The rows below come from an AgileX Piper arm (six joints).
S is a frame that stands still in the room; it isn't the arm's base.
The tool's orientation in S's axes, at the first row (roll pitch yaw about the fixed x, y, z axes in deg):
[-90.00 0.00 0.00]
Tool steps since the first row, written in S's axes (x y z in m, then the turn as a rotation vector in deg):
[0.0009 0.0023 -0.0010 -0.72 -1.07 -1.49]
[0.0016 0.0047 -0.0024 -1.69 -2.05 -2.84]
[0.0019 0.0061 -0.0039 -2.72 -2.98 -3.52]
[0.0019 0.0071 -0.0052 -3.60 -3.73 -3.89]
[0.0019 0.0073 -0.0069 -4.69 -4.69 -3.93]
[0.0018 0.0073 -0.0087 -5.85 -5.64 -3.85]
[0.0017 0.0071 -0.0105 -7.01 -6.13 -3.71]
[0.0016 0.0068 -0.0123 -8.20 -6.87 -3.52]
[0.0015 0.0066 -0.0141 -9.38 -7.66 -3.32]
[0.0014 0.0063 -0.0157 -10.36 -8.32 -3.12]
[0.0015 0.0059 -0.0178 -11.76 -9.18 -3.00]
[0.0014 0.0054 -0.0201 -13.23 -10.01 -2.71]
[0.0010 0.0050 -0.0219 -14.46 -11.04 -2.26]
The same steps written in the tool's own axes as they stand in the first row. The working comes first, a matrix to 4 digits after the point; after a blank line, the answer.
The tool's axes in the first row as the columns of a matrix, in S's axes (used below as rounded here):
[1.0000 0.0000 0.0000]
[0.0000 0.0000 1.0000]
[0.0000 -1.0000 0.0000]

[0.0009 0.0010 0.0023 -0.72 1.49 -1.07]
[0.0016 0.0024 0.0047 -1.69 2.84 -2.05]
[0.0019 0.0039 0.0061 -2.72 3.52 -2.98]
[0.0019 0.0052 0.0071 -3.60 3.89 -3.73]
[0.0019 0.0069 0.0073 -4.69 3.93 -4.69]
[0.0018 0.0087 0.0073 -5.85 3.85 -5.64]
[0.0017 0.0105 0.0071 -7.01 3.71 -6.13]
[0.0016 0.0123 0.0068 -8.20 3.52 -6.87]
[0.0015 0.0141 0.0066 -9.38 3.32 -7.66]
[0.0014 0.0157 0.0063 -10.36 3.12 -8.32]
[0.0015 0.0178 0.0059 -11.76 3.00 -9.18]
[0.0014 0.0201 0.0054 -13.23 2.71 -10.01]
[0.0010 0.0219 0.0050 -14.46 2.26 -11.04]

